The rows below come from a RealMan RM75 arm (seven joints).
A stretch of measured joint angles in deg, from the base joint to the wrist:
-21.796 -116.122 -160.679 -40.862 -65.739 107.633 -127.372
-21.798 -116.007 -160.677 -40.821 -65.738 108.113 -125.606
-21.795 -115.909 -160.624 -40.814 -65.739 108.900 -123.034
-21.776 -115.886 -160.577 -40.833 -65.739 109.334 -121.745
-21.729 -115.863 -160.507 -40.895 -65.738 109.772 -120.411
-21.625 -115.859 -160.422 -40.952 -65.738 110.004 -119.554
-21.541 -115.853 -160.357 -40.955 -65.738 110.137 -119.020
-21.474 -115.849 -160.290 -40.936 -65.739 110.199 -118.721
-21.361 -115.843 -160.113 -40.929 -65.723 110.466 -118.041
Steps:
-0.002 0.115 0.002 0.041 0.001 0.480 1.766
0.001 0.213 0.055 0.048 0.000 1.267 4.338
0.020 0.236 0.102 0.029 0.000 1.701 5.627
0.067 0.259 0.172 -0.033 0.001 2.139 6.961
0.171 0.263 0.257 -0.090 0.001 2.371 7.818
0.255 0.269 0.322 -0.093 0.001 2.504 8.352
0.322 0.273 0.389 -0.074 0.000 2.566 8.651
0.435 0.279 0.566 -0.067 0.016 2.833 9.331

